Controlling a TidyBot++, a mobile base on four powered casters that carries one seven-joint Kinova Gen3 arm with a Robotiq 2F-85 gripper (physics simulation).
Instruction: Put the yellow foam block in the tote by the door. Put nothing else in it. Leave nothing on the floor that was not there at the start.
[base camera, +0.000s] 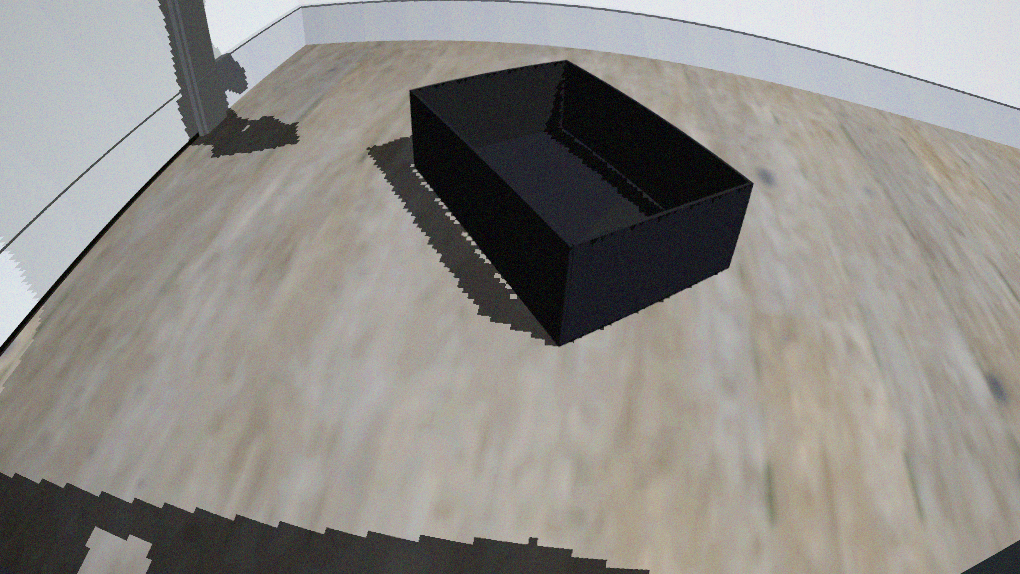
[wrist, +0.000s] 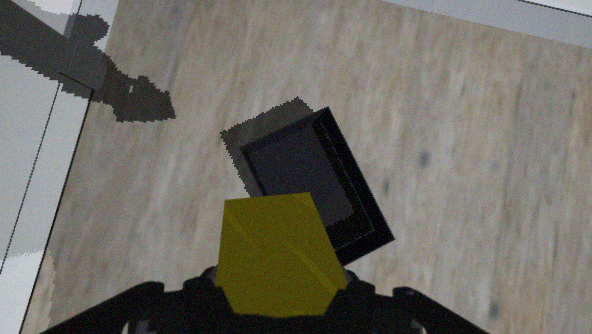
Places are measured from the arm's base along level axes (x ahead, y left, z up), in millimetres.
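Pixels of known places: gripper, between the fingertips: (wrist: 280, 276).
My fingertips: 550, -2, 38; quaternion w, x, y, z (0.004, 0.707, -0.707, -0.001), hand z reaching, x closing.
Note:
Behind a point stands the place of what it marks, as x, y, z.
The black tote (base camera: 641, 278) {450, -116, -357} (wrist: 361, 175) {634, -156, -298} stands upright on the wooden floor, open at the top. The part of its inside that shows holds no object. My gripper (wrist: 280, 276) {550, -2, 38} is shut on the yellow foam block (wrist: 275, 245) {574, 2, 60}, which sits between the two fingers. In the wrist view the block covers the near left corner of the tote, and the gripper is high above the floor. The gripper and the block do not show in the base camera view.
Pale walls with a skirting (base camera: 499, 22) {1130, -5, -355} (wrist: 500, 22) {1039, -529, -380} run behind the tote and along the left side. The arm's shadow (base camera: 253, 134) {799, 349, -397} (wrist: 142, 102) {792, 343, -397} falls on the left wall and the floor beside it. A dark shadow (base camera: 285, 546) {233, 140, -397} lies across the floor at the bottom of the base camera view.

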